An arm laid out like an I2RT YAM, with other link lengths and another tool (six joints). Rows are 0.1 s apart.
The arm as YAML. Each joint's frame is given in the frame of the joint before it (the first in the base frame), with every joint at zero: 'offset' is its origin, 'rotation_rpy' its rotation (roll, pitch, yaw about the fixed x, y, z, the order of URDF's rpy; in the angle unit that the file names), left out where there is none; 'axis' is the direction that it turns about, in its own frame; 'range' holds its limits. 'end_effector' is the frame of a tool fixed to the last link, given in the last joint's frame.
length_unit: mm
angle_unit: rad
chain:
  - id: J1
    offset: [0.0, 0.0, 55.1]
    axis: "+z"
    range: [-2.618, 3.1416]
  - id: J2
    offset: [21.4, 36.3, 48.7]
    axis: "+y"
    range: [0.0, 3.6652]
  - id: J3
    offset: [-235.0, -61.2, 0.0]
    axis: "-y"
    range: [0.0, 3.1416]
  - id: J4
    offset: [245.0, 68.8, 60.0]
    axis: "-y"
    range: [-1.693, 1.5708]
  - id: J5
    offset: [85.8, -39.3, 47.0]
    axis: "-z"
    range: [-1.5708, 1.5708]
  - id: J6
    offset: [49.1, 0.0, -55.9]
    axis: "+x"
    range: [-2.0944, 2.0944]
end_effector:
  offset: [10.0, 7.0, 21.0]
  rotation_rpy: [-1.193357, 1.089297, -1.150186]
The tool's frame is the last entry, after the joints.
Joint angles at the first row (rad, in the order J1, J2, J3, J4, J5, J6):
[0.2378, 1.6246, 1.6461, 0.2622, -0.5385, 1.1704]
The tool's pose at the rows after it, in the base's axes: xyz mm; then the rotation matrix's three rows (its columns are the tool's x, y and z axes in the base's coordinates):
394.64 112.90 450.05; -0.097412 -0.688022 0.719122; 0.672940 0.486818 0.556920; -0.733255 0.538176 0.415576
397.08 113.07 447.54; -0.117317 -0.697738 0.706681; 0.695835 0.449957 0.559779; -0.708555 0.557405 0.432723
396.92 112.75 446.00; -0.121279 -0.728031 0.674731; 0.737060 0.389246 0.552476; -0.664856 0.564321 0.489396
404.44 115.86 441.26; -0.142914 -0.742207 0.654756; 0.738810 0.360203 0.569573; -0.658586 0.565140 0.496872
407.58 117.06 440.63; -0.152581 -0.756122 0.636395; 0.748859 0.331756 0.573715; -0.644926 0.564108 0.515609
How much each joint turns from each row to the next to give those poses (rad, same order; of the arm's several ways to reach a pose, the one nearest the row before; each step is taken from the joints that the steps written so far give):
[-0.0061, -0.0231, -0.0399, 0.0490, 0.0170, 0.0291]
[-0.0016, 0.0091, -0.0138, 0.0521, -0.0138, 0.0488]
[0.0000, 0.0062, -0.0399, 0.1287, -0.0092, 0.0767]
[0.0000, 0.0352, 0.0105, 0.0434, -0.0261, 0.0248]
[0.0000, 0.0199, 0.0047, 0.0472, -0.0123, 0.0307]

